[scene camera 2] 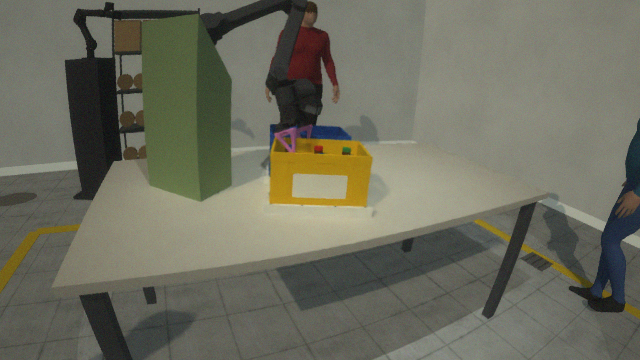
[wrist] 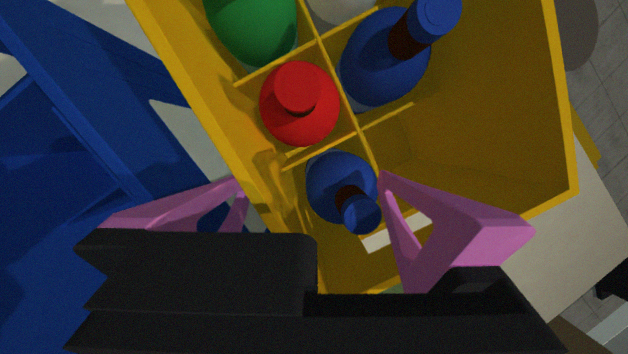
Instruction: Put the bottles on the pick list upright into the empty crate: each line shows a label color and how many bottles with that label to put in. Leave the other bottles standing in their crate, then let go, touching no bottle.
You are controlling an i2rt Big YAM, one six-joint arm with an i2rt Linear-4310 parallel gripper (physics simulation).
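Seen in the pictures: gripper, fingertip midpoint: [scene camera 2: 300, 151] [wrist: 314, 177]; arm's base, link origin: [scene camera 2: 180, 52].
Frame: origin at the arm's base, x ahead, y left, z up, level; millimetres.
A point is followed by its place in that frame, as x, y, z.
Observation:
The yellow crate [scene camera 2: 320, 181] {445, -223, -345} [wrist: 561, 100] {372, -215, -269} stands on the table and holds bottles in compartments. In the wrist view a blue bottle [wrist: 341, 185] {378, -86, -316} stands in the corner compartment, a red bottle [wrist: 300, 102] {445, -87, -281} beside it, then a green bottle [wrist: 255, 30] {512, -89, -326}. Another blue bottle [wrist: 382, 60] {446, -159, -318} and part of a white bottle [wrist: 342, 7] {503, -162, -346} stand in the other row. The blue crate [scene camera 2: 332, 133] {545, 189, -296} [wrist: 120, 100] {508, 10, -300} is behind the yellow one; the part of its inside that shows holds no bottle. My gripper [scene camera 2: 295, 145] {399, -71, -303} [wrist: 314, 177] {399, -71, -303} is open, its pink fingers either side of the corner blue bottle. The pick list is not readable here.
A tall green block [scene camera 2: 172, 110] {6, -104, -174} stands on the table [scene camera 2: 200, 240] {140, -377, -444} left of the crates. A white base [scene camera 2: 320, 212] {449, -236, -432} lies under the yellow crate. A person in red [scene camera 2: 312, 55] stands behind the table, and another person [scene camera 2: 612, 240] at the right.

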